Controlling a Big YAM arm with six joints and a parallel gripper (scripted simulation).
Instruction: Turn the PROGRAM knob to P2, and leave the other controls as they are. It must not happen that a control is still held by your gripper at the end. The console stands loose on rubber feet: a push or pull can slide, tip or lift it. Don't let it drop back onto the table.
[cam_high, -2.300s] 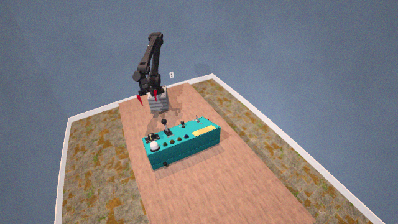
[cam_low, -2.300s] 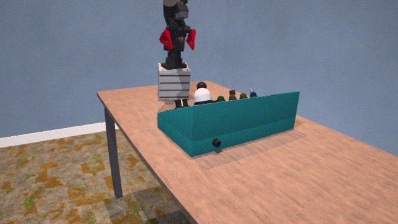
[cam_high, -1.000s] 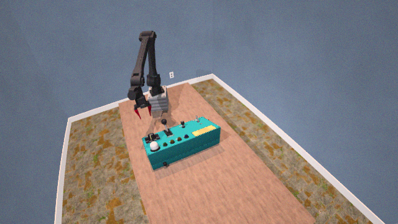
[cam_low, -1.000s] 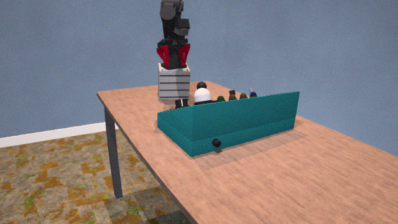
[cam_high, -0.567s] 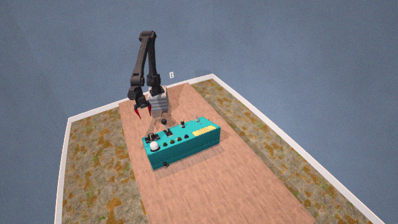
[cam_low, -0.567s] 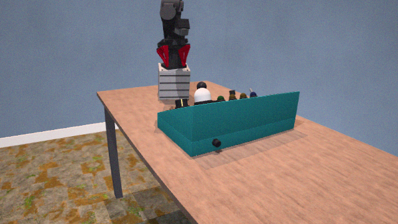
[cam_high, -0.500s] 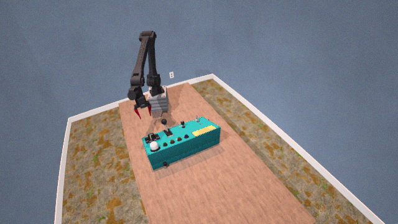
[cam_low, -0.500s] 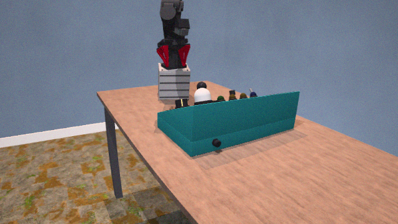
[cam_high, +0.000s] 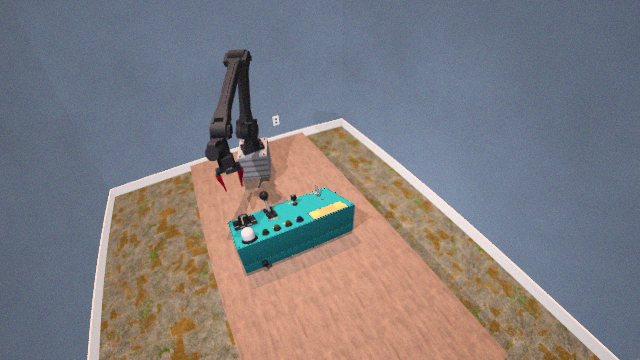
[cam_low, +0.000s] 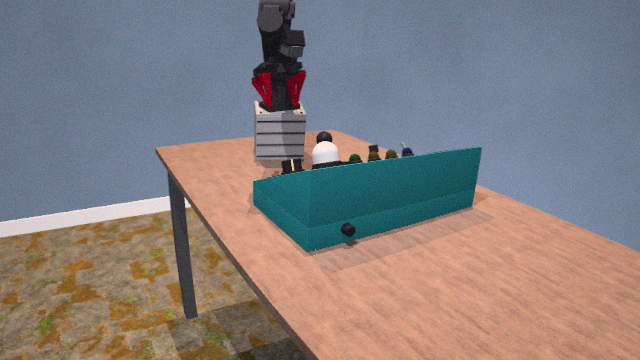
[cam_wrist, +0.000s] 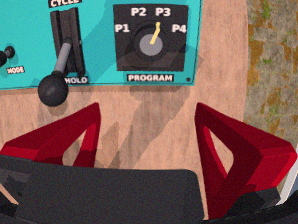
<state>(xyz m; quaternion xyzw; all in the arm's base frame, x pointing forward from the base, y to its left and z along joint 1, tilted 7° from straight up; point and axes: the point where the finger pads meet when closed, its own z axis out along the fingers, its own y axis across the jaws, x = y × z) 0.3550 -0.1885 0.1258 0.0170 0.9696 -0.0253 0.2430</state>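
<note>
My gripper is now 12 cm above the black-ball lever, 11 cm to the right of it and 4 cm short of it. Round my hand: teal console: 17 cm to the left, 15 cm below, 10 cm ahead; then mode knob: 23 cm to the left, 13 cm below, 7 cm ahead; then toggle: 35 cm to the left, 14 cm below, 7 cm ahead.
</note>
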